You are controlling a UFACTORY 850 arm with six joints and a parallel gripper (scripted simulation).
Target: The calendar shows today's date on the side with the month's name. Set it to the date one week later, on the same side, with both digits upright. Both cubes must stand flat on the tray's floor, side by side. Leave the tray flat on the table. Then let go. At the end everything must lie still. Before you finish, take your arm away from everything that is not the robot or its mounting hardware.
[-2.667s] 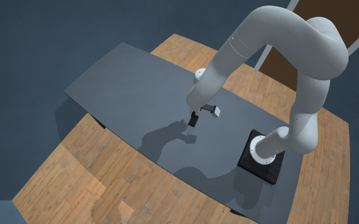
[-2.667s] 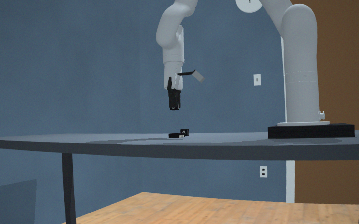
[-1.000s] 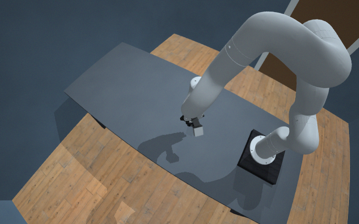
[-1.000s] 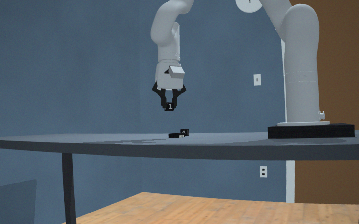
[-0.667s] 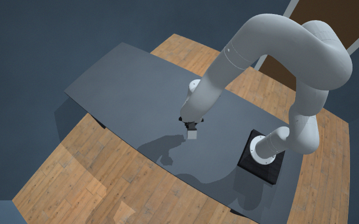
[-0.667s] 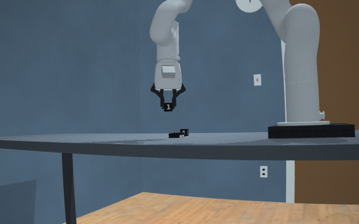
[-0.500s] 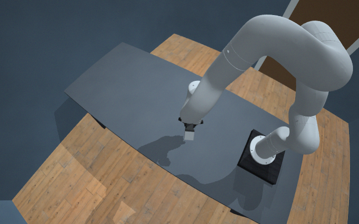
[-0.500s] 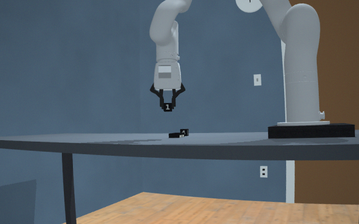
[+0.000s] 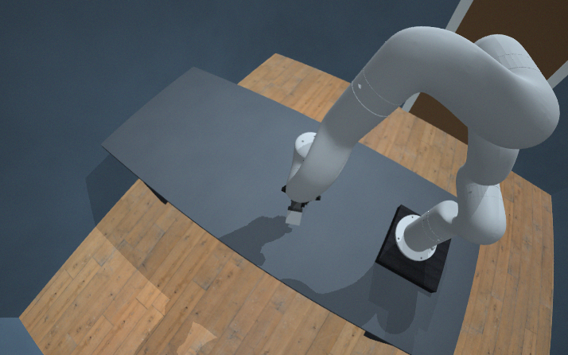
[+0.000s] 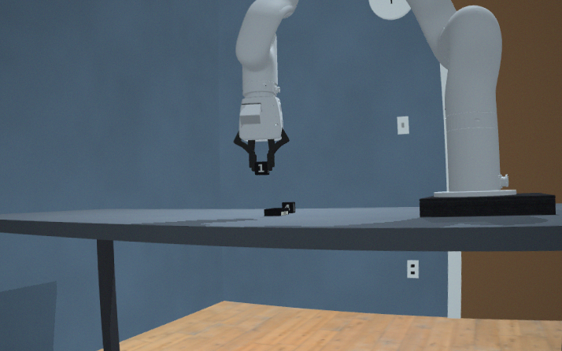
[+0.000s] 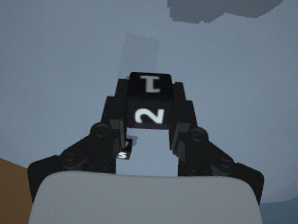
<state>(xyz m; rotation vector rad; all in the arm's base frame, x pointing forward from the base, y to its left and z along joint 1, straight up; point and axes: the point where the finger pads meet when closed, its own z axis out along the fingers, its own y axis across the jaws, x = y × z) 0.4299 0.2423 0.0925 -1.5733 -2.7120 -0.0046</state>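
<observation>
Right now the black tray is 120 mm below my hand, 100 mm to the right of it and 30 mm ahead of it. Also, from my hand: calendar cube (10 mm below).
</observation>
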